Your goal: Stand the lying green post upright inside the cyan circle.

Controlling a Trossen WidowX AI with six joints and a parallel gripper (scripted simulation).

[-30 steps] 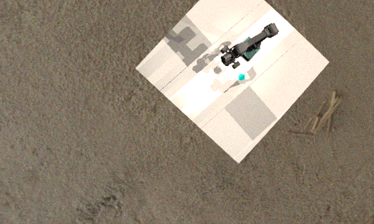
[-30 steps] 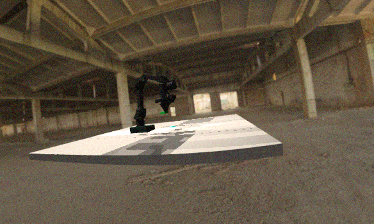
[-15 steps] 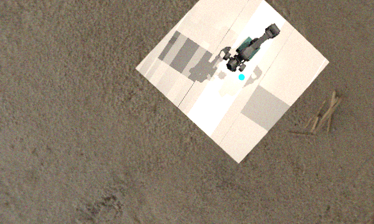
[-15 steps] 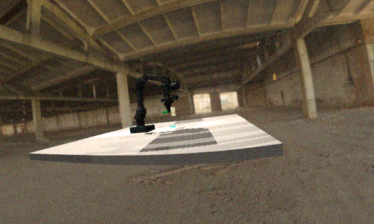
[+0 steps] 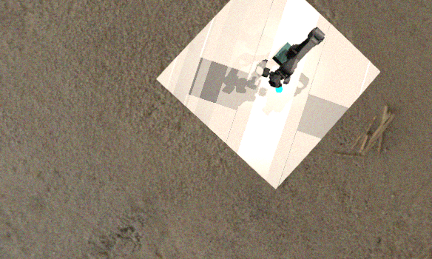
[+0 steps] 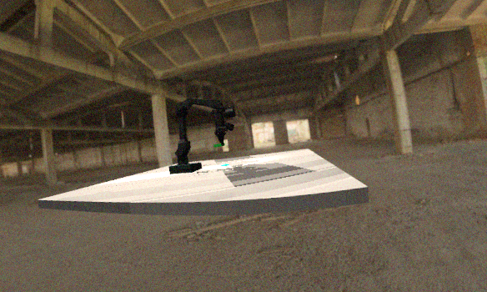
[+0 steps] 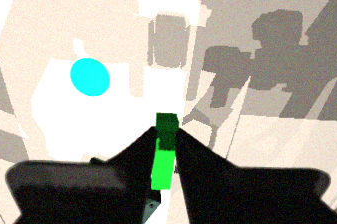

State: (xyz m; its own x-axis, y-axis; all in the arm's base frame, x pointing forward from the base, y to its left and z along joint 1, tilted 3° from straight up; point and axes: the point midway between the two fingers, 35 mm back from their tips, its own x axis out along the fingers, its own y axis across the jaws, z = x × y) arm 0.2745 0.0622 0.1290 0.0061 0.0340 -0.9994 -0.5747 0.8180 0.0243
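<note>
Right now my gripper tip is 50 mm past the cyan circle, 100 mm to the right of it and 140 mm above it. Round my gripper tip: green post 20 mm behind, 10 mm to the right.
</note>
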